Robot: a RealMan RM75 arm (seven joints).
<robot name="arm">
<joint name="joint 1" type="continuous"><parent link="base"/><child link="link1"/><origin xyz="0.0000 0.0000 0.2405"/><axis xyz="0 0 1"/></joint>
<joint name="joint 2" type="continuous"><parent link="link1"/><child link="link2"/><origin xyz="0.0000 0.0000 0.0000"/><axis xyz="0 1 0"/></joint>
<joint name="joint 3" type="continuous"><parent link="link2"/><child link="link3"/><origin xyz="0.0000 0.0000 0.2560"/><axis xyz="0 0 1"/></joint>
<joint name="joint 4" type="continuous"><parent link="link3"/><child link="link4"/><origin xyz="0.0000 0.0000 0.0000"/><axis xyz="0 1 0"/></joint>
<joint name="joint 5" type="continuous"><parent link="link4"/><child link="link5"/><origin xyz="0.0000 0.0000 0.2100"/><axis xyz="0 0 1"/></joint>
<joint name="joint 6" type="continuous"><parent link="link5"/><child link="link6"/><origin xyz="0.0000 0.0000 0.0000"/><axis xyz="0 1 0"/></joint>
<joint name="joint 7" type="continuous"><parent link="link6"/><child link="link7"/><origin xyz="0.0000 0.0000 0.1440"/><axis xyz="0 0 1"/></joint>
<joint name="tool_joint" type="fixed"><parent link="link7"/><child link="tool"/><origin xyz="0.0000 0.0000 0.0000"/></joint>
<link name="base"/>
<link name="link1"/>
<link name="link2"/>
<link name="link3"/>
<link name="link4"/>
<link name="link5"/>
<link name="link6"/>
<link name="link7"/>
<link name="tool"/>
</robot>
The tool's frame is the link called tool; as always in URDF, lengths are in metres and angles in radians. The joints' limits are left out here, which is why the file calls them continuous.
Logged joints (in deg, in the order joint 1, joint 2, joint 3, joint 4, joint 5, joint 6, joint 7), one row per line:
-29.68, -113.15, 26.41, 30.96, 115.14, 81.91, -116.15
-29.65, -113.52, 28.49, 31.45, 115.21, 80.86, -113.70
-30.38, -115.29, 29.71, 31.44, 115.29, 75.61, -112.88
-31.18, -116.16, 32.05, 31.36, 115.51, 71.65, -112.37
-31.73, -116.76, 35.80, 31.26, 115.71, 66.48, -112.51
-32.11, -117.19, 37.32, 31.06, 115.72, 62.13, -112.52
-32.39, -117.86, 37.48, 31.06, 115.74, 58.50, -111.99
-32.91, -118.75, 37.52, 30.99, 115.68, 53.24, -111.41
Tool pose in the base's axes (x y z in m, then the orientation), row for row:
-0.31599, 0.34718, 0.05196, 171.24, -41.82, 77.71
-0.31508, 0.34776, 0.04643, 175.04, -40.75, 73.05
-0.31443, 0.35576, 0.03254, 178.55, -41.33, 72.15
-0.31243, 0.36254, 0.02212, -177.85, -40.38, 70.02
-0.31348, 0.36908, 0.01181, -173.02, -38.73, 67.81
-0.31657, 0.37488, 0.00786, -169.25, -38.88, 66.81
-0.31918, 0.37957, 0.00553, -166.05, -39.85, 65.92
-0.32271, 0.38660, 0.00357, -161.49, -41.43, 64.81
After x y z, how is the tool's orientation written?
As angles about the fixed x, y, z axes (roll, pitch, yaw), in degrees.
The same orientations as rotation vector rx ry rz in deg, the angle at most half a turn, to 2 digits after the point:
-121.02, -91.79, -52.47
-123.68, -88.56, -49.31
-121.65, -87.74, -46.84
-121.69, -86.50, -43.36
-121.28, -85.34, -38.20
-119.21, -84.42, -35.45
-116.84, -83.34, -34.06
-113.11, -81.97, -32.34

